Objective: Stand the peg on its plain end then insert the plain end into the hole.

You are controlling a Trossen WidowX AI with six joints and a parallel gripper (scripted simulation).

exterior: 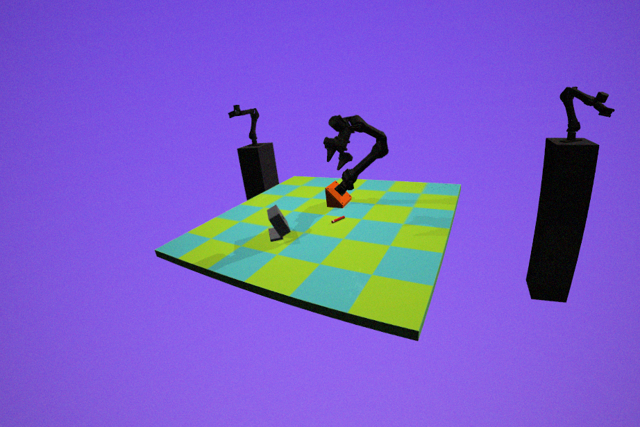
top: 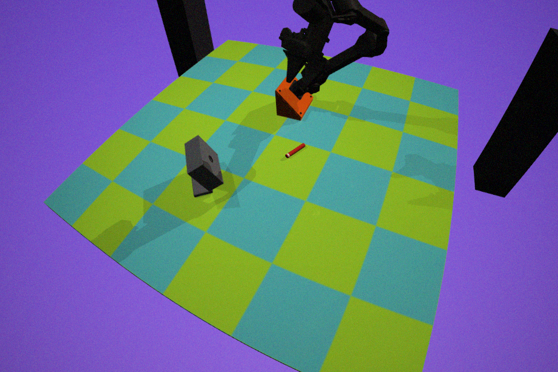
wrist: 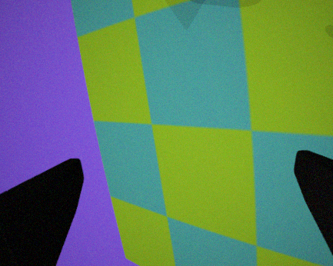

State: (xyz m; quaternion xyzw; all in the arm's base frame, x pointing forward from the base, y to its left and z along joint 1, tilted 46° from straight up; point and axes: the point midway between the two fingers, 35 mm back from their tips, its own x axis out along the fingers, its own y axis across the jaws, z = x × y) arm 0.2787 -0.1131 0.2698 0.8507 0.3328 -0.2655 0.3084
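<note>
The peg lies 4 cm behind my gripper tip, 3 cm to the right of it and 30 cm below it. Round my gripper tip: grey foot 16 cm ahead, 27 cm to the right, 30 cm below; grey sloped panel 15 cm ahead, 25 cm to the right, 23 cm below.
</note>
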